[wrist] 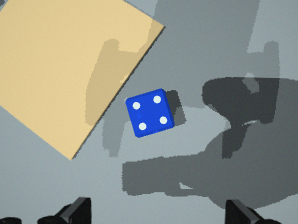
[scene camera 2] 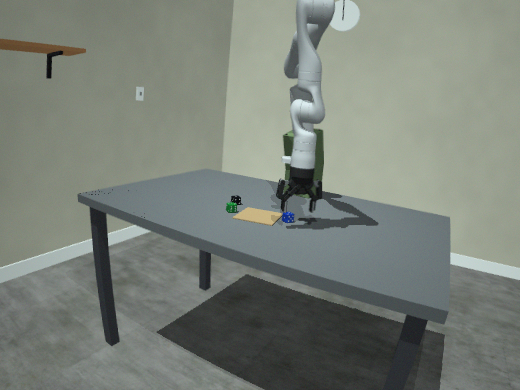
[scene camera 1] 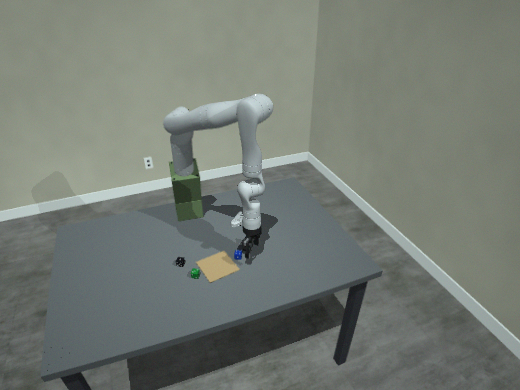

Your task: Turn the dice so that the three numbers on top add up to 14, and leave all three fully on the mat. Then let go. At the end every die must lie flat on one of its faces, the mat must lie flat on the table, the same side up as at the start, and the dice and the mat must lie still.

I see my gripper, a blue die and a tan mat.
